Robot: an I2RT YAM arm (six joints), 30 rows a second.
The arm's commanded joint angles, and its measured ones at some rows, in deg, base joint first. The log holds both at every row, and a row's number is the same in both.
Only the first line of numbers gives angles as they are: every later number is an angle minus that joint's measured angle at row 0.
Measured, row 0:
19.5 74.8 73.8 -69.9 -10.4 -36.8
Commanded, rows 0 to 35:
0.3 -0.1 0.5 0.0 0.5 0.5
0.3 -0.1 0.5 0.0 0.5 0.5
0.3 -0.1 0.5 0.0 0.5 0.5
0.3 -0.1 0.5 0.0 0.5 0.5
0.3 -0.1 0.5 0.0 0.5 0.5
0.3 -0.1 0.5 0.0 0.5 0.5
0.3 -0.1 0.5 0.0 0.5 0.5
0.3 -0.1 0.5 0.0 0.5 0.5
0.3 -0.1 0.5 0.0 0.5 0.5
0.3 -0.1 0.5 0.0 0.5 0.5
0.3 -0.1 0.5 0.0 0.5 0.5
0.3 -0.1 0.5 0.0 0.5 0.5
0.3 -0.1 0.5 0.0 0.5 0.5
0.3 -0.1 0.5 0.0 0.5 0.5
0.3 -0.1 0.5 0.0 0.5 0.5
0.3 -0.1 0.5 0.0 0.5 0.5
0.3 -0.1 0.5 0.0 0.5 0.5
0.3 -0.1 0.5 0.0 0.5 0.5
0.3 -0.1 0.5 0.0 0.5 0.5
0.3 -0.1 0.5 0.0 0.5 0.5
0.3 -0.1 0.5 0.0 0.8 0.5
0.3 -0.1 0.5 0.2 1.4 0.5
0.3 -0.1 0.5 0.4 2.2 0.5
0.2 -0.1 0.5 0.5 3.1 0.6
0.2 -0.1 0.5 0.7 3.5 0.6
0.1 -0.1 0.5 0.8 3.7 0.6
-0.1 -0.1 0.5 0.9 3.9 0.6
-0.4 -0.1 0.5 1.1 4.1 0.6
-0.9 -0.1 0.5 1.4 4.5 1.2
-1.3 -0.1 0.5 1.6 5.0 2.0
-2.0 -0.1 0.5 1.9 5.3 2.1
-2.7 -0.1 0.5 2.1 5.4 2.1
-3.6 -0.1 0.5 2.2 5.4 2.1
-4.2 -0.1 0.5 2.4 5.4 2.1
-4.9 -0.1 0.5 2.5 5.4 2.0
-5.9 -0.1 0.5 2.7 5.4 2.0
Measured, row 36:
-3.3 0.0 0.0 2.2 4.5 0.9
